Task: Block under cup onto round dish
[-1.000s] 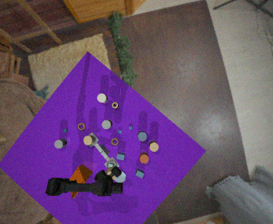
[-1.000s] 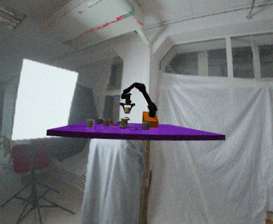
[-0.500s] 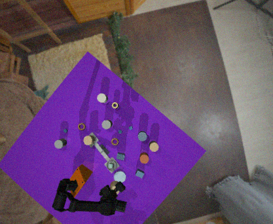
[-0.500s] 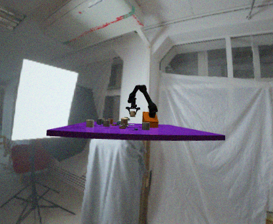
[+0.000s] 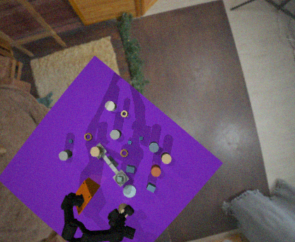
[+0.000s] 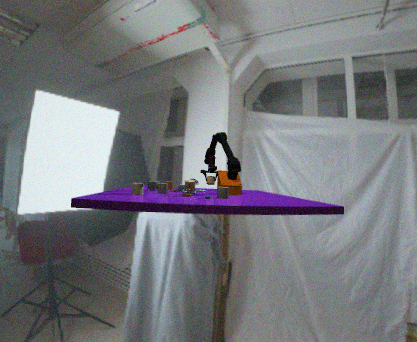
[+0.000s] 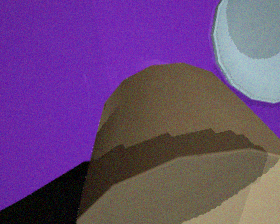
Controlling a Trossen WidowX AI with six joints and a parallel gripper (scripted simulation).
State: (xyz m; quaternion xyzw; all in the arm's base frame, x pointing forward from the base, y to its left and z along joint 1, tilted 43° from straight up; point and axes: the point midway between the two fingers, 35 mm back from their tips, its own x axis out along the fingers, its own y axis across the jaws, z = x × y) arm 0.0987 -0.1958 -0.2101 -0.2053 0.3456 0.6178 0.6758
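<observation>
Now: the pale round dish 100 mm ahead of my gripper tip, 30 mm to the left of it and 80 mm below it. From my gripper tip the other things lie so: balance beam (200 mm ahead, 270 mm to the left, 40 mm below).
</observation>
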